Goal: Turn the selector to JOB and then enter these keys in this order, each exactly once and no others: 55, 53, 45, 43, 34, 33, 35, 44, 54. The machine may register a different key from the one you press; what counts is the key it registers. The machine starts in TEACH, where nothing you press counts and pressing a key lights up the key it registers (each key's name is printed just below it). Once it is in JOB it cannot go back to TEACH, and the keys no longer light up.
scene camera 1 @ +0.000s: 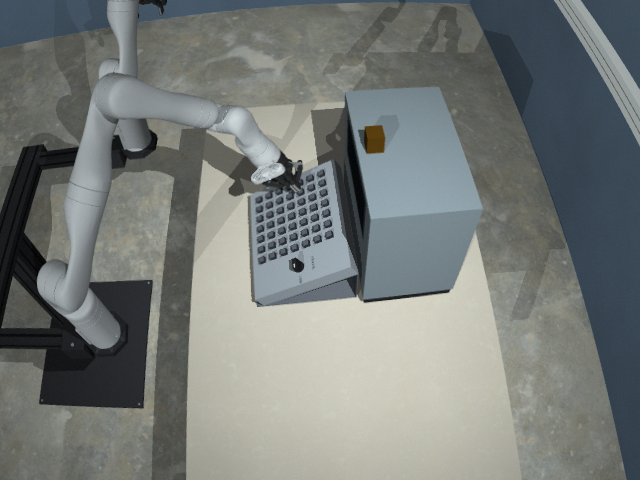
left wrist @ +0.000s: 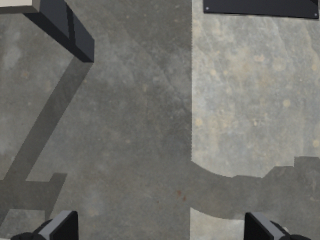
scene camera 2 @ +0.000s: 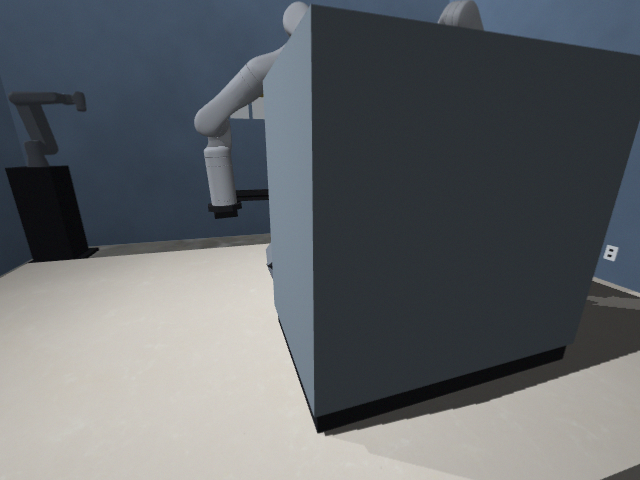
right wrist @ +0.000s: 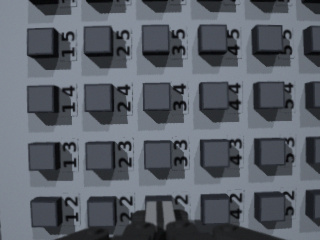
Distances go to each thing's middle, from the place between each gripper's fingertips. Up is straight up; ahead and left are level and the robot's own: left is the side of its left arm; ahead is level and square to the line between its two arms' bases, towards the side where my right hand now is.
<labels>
The sloped grey key panel [scene camera 1: 333, 260] lies 12 cm to the right of my right hand, 8 cm below it and 2 cm ahead of it.
Now: the sloped grey key panel 530 mm ahead of my left hand, 840 mm to the right of it and 230 mm below it.
</labels>
